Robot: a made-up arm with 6 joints. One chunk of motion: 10 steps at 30 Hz.
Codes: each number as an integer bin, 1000 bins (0 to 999) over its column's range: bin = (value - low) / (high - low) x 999, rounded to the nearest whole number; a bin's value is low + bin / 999 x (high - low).
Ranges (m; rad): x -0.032..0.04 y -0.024..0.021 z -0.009..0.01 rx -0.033..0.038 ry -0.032..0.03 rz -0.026..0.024
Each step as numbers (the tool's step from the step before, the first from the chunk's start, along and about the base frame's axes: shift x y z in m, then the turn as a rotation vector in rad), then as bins.
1 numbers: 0.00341 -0.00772 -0.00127 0.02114 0.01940 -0.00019
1 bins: 491 361 406 762 828 516
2 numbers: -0.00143 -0.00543 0.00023 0.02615 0.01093 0.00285
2 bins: 424 412 485 832 692 576
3 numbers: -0.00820 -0.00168 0.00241 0.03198 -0.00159 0.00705
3 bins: 330 496 600 914 490 660
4 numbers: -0.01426 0.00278 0.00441 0.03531 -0.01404 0.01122
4 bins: 246 595 705 961 289 744
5 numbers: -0.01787 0.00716 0.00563 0.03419 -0.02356 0.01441
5 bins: 196 692 769 945 136 807
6 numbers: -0.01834 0.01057 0.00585 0.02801 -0.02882 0.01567
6 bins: 190 767 781 858 51 833
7 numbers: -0.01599 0.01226 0.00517 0.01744 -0.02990 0.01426
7 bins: 222 805 745 710 34 804
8 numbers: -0.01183 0.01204 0.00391 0.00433 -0.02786 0.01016
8 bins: 280 800 679 525 67 722
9 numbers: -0.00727 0.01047 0.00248 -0.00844 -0.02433 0.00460
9 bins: 343 765 604 346 124 611
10 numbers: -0.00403 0.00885 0.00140 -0.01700 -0.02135 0.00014
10 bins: 388 729 547 225 172 522
